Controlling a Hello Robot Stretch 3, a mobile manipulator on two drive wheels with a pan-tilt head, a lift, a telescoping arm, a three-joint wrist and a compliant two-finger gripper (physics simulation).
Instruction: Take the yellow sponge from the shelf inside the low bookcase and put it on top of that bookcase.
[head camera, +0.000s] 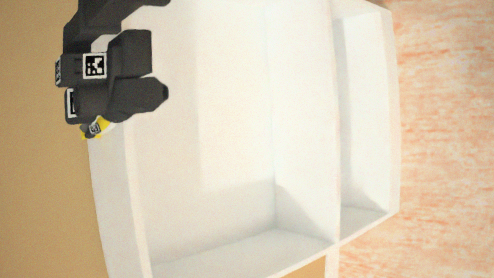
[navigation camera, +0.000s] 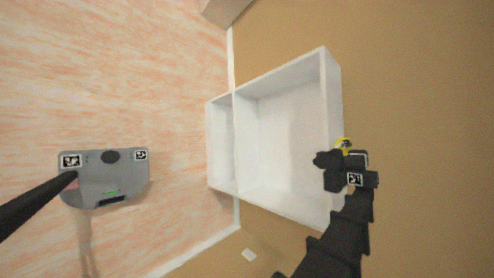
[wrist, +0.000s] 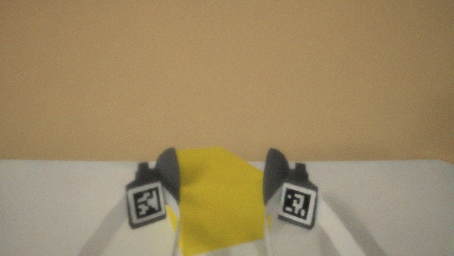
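Seen in the pictures: gripper, fingertip midpoint: (wrist: 222, 168); robot's base, origin of the base link: (navigation camera: 110, 156).
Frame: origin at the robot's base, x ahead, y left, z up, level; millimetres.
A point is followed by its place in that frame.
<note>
The yellow sponge (head camera: 103, 123) @(x 13, y -728, z 1075 mm) (navigation camera: 343, 141) (wrist: 220, 200) @(x -17, y -720, z 1095 mm) is between the two fingertips of my gripper (head camera: 95, 129) (navigation camera: 344, 145) @(x -17, y -752, z 1106 mm) (wrist: 222, 168) @(x -17, y -752, z 1106 mm), which is shut on it. The fingers press on its two sides in the wrist view. The white low bookcase (head camera: 112, 200) @(x 176, y -769, z 1060 mm) (navigation camera: 334, 100) @(x 227, y -775, z 1060 mm) (wrist: 400, 210) @(x -174, y -766, z 1060 mm) shows its top panel, at the left in the head view and at the right in the navigation view. The sponge is at this top panel; whether it touches the surface or hangs just above cannot be told. The dark gripper body partly hides it in the head and navigation views.
The tan wall (head camera: 45, 200) @(x 194, y -970, z 1190 mm) (navigation camera: 425, 100) @(x 188, y -969, z 1341 mm) (wrist: 225, 75) @(x -20, y -967, z 1190 mm) stands behind the bookcase. My grey base (navigation camera: 125, 175) @(x -111, y -57, z 160 mm) is on the pinkish floor (head camera: 445, 150) @(x 187, y -455, z 0 mm) (navigation camera: 150, 65) @(x 658, y -231, z 1 mm), in front of the bookcase. My dark arm (navigation camera: 340, 235) @(x -85, y -232, z 1184 mm) reaches in from below in the navigation view. A pale box-like object (navigation camera: 222, 11) @(x 1292, y -796, z 176 mm) is at its upper edge.
</note>
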